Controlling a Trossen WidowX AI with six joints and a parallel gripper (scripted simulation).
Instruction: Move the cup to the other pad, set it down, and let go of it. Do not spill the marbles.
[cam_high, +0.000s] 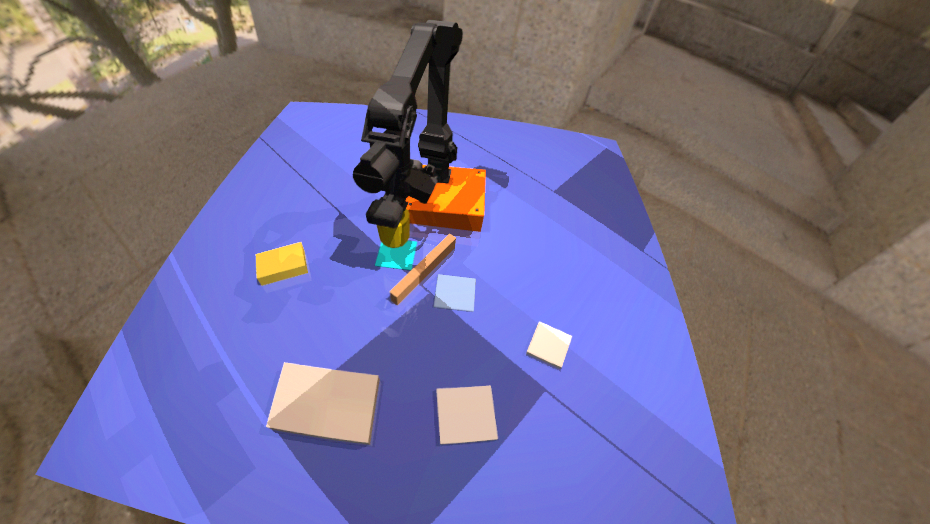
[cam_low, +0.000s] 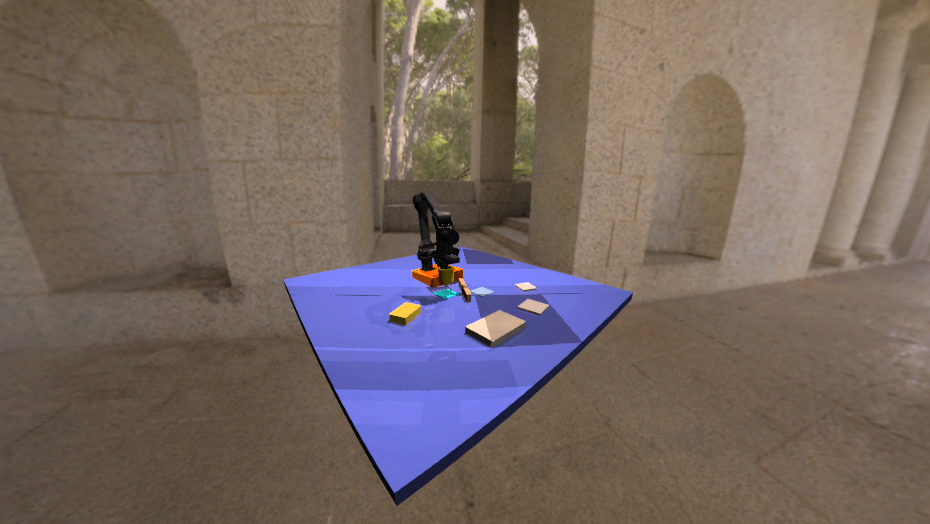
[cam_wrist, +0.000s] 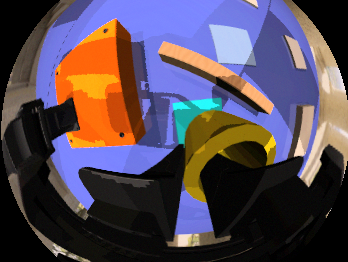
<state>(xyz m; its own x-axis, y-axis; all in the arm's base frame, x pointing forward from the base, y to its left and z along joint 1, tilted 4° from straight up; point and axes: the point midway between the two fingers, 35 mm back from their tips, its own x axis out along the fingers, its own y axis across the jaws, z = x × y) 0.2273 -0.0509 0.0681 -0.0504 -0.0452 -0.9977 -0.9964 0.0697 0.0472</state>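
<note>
Right now the cyan pad is 30 mm ahead of my gripper tip and 100 mm below it. Round my gripper tip: pale blue pad (110 mm ahead, 150 mm to the left, 100 mm below); then yellow cup (20 mm ahead); then wooden bar (70 mm ahead, 70 mm to the left, 80 mm below).
</note>
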